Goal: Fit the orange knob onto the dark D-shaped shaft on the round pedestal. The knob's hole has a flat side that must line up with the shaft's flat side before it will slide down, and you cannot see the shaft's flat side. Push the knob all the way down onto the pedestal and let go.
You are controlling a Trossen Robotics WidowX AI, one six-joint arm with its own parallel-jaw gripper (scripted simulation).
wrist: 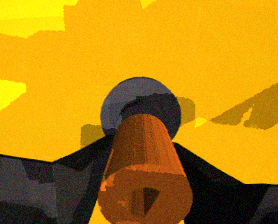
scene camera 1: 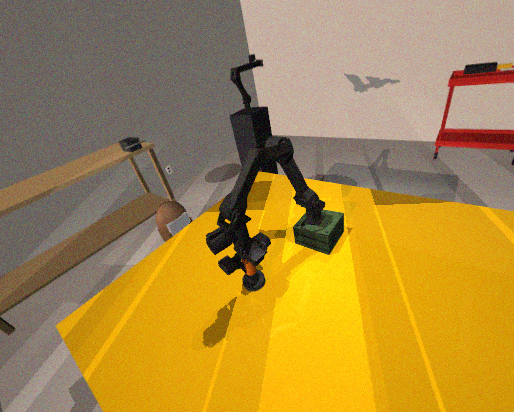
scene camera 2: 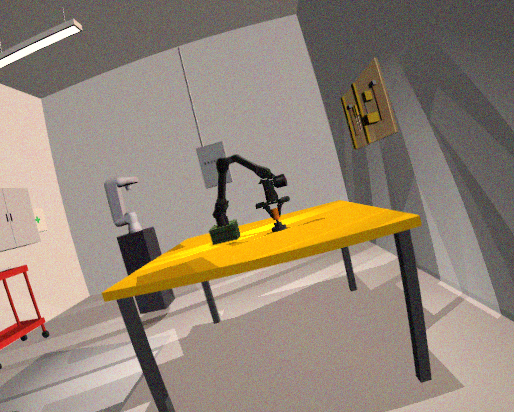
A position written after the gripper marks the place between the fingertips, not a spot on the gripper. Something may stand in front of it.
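Note:
The gripper (scene camera 1: 250, 269) carries an orange knob. The wrist view shows the gripper (wrist: 142, 144) too, and the scene also includes a round dark pedestal (wrist: 136, 95).

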